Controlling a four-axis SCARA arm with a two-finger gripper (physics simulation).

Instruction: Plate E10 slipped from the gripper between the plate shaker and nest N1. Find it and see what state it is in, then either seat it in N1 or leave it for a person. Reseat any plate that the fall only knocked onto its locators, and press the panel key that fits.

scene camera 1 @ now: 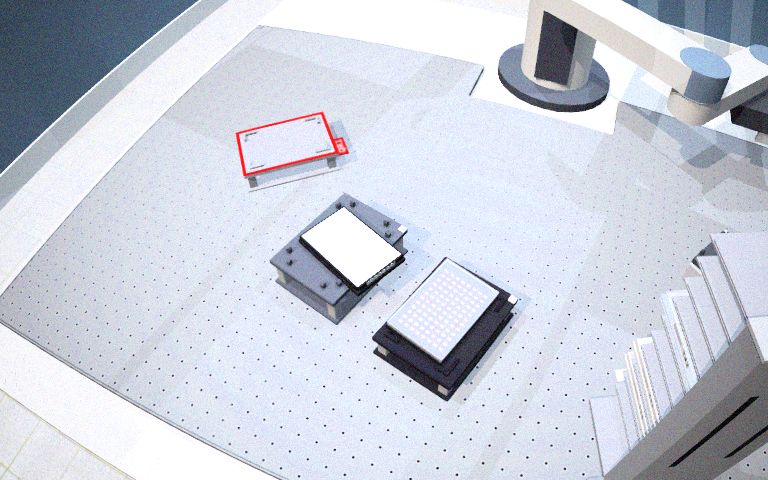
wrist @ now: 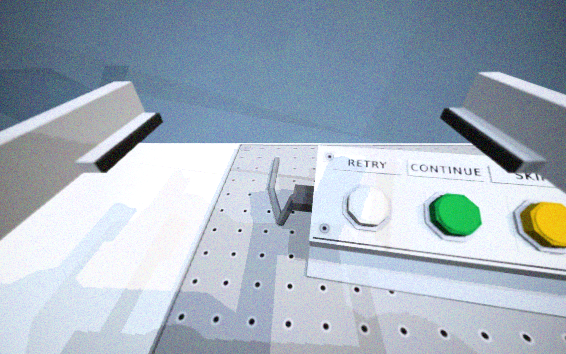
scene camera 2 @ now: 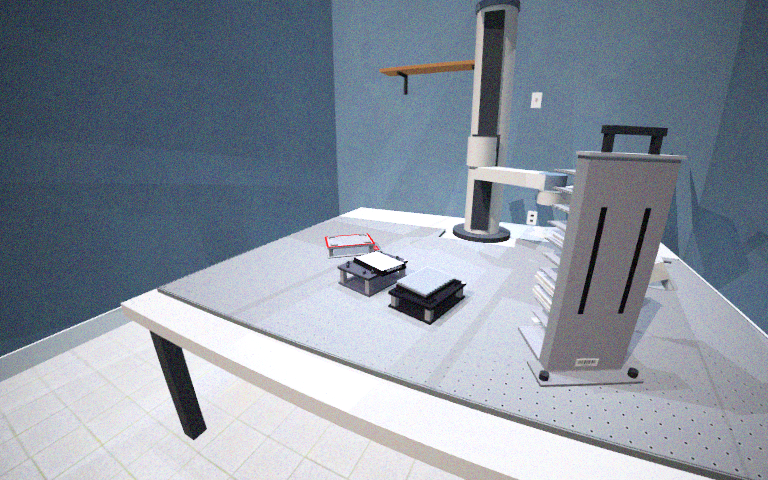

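Seen in the pictures: gripper, fingertip midpoint: [wrist: 296,98]; arm's base at its link origin: [scene camera 1: 553,78] [scene camera 2: 480,234].
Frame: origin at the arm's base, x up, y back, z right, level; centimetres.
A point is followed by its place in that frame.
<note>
My gripper [wrist: 296,98] @[y -12.8, x 14.5, z -54.2 cm] is open and empty, with the key panel [wrist: 320,200] @[y -14.5, x 7.5, z -54.3 cm] ahead and to the right in the wrist view. The white RETRY key [wrist: 368,206] @[y -17.3, x 8.1, z -53.3 cm], green CONTINUE key [wrist: 456,215] @[y -22.2, x 8.1, z -52.7 cm] and part of the yellow SKIP key [wrist: 549,225] @[y -26.8, x 8.1, z -52.1 cm] show. A white-topped plate with a dark skirt [scene camera 1: 351,246] @[y -64.6, x 8.0, z 17.4 cm] [scene camera 2: 380,260] @[y -64.4, x 8.0, z 17.3 cm] lies turned askew on the grey pinned stand [scene camera 1: 308,274] @[y -70.2, x 6.6, z 21.4 cm] [scene camera 2: 349,273] @[y -63.4, x 1.6, z 28.2 cm]. A pale many-welled plate [scene camera 1: 444,308] @[y -69.1, x 7.5, z 2.5 cm] [scene camera 2: 428,281] @[y -70.1, x 7.4, z 1.7 cm] lies on the black stand [scene camera 1: 475,345] @[y -71.7, x 5.5, z -2.8 cm] [scene camera 2: 429,312] @[y -77.9, x 4.0, z -1.2 cm]. I cannot read which plate is E10 or which stand is N1.
A red-bordered stand [scene camera 1: 288,144] @[y -46.2, x 5.3, z 38.2 cm] [scene camera 2: 350,242] @[y -47.9, x 5.3, z 37.3 cm] with a red tag is beyond the grey stand. A tall grey plate tower [scene camera 1: 707,390] @[y -83.4, x 29.7, z -24.3 cm] [scene camera 2: 617,249] @[y -82.0, x 24.5, z -31.4 cm] holds several plates at the right. The arm column [scene camera 1: 557,48] @[y -7.7, x 12.1, z -0.3 cm] [scene camera 2: 489,113] @[y -7.7, x 49.7, z -0.4 cm] rises behind. A bent grey hook [wrist: 272,187] @[y -10.0, x 2.0, z -61.7 cm] is left of the panel.
</note>
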